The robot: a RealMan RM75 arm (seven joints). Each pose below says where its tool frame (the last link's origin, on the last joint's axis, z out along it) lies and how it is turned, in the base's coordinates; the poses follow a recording.
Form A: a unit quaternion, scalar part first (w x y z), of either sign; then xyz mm.
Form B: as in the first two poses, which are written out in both.
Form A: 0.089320 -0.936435 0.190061 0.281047 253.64 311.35 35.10
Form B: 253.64 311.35 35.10 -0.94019 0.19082 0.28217 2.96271
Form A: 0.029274 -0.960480 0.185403 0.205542 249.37 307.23 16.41
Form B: 249.37 307.23 16.41 -0.96089 0.18548 0.20563 3.08304
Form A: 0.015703 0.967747 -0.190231 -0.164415 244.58 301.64 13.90
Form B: 244.58 301.64 13.90 0.96787 -0.19025 -0.16444 3.11019
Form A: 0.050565 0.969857 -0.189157 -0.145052 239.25 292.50 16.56
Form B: 239.25 292.50 16.56 0.97110 -0.18940 -0.14524 3.04042
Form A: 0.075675 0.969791 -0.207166 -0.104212 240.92 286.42 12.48
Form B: 240.92 286.42 12.48 0.97258 -0.20776 -0.10451 2.99010
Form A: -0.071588 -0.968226 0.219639 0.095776 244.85 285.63 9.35
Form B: 244.85 285.63 9.35 0.97072 -0.22020 -0.09602 2.99829
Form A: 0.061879 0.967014 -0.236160 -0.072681 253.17 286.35 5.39
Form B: 253.17 286.35 5.39 0.96887 -0.23661 -0.07282 3.01776
